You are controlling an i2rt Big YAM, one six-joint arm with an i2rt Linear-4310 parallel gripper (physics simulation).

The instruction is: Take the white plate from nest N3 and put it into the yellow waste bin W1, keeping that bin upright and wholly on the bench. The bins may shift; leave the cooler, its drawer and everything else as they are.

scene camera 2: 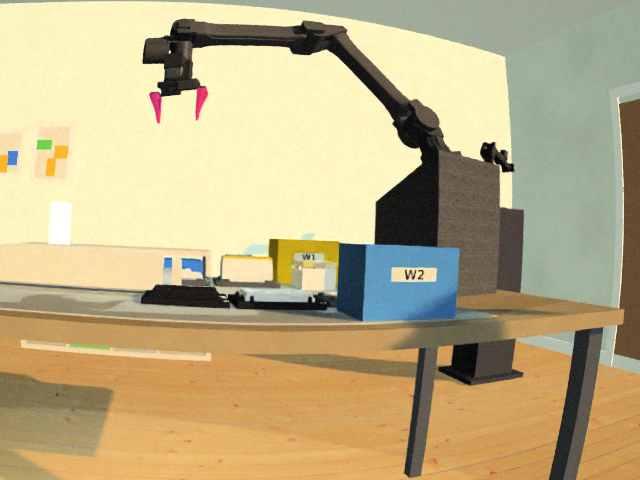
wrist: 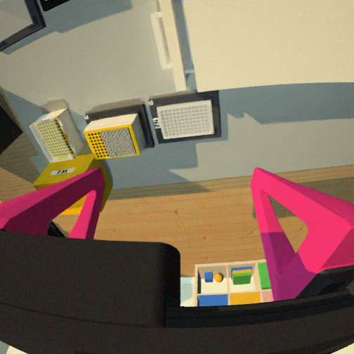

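Where they show: gripper, between the fingertips: (scene camera 2: 177,121); arm's base, origin of its link: (scene camera 2: 441,168).
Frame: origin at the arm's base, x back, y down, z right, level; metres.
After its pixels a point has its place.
My gripper (scene camera 2: 177,121) {x -0.660, y -0.074, z 0.052 m} (wrist: 177,175) is open and empty, high above the bench. The yellow bin W1 (scene camera 2: 281,253) {x -0.347, y 0.233, z 0.249 m} (wrist: 80,164) stands upright at the far side of the bench, partly hidden by a pink finger in the wrist view. In the scene view a pale plate (scene camera 2: 276,295) {x -0.457, y 0.292, z -0.241 m} lies in a black nest (scene camera 2: 281,305) {x -0.452, y 0.307, z -0.261 m} beside the blue bin; its nest label is not readable. In the wrist view a white plate (wrist: 185,120) lies in the nest marked N2 (wrist: 217,117). The label N3 is not readable in either view.
The blue bin W2 (scene camera 2: 408,299) {x -0.271, y 0.281, z -0.390 m} stands at the front. A yellow-topped box (scene camera 2: 246,269) {x -0.456, y 0.272, z 0.146 m} (wrist: 114,137) sits in a dark nest, with another pale box (scene camera 2: 310,279) {x -0.304, y 0.289, z 0.100 m} (wrist: 55,135) near W1. Another black nest (scene camera 2: 180,296) {x -0.632, y 0.300, z -0.239 m} is at the front. The long beige cooler (scene camera 2: 103,263) {x -0.802, y 0.257, z -0.105 m} (wrist: 270,40) stands on the bench.
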